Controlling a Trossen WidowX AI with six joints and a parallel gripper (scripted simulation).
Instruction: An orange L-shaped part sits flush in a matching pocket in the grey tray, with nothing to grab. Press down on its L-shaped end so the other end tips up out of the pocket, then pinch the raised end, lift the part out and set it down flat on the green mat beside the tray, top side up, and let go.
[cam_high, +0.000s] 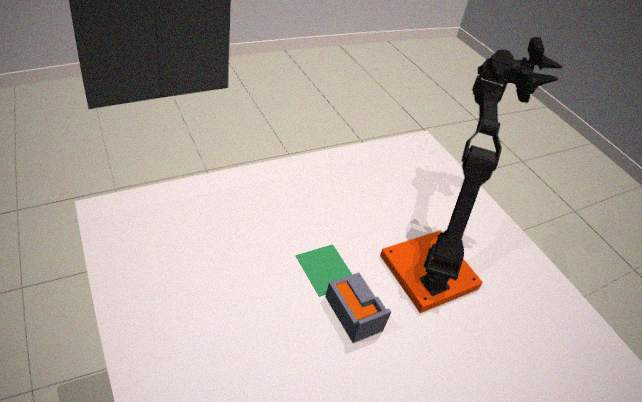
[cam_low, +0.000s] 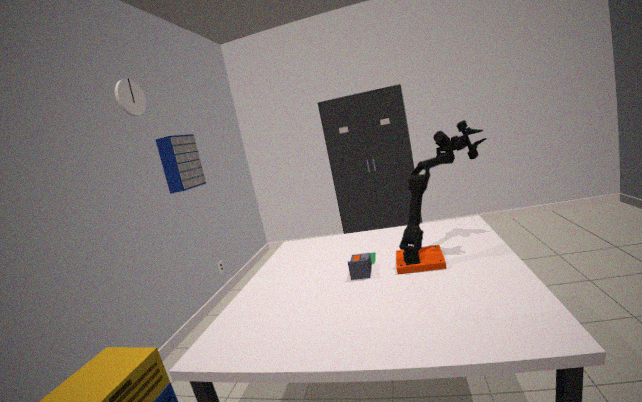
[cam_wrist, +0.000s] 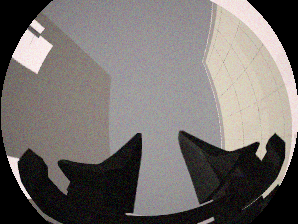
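Now: gripper tip 67 cm short of the orange L-shaped part, 19 cm to the right of it and 48 cm above it. The rest, counted from my gripper tip: green mat 67 cm ahead, 3 cm to the left, 54 cm below.
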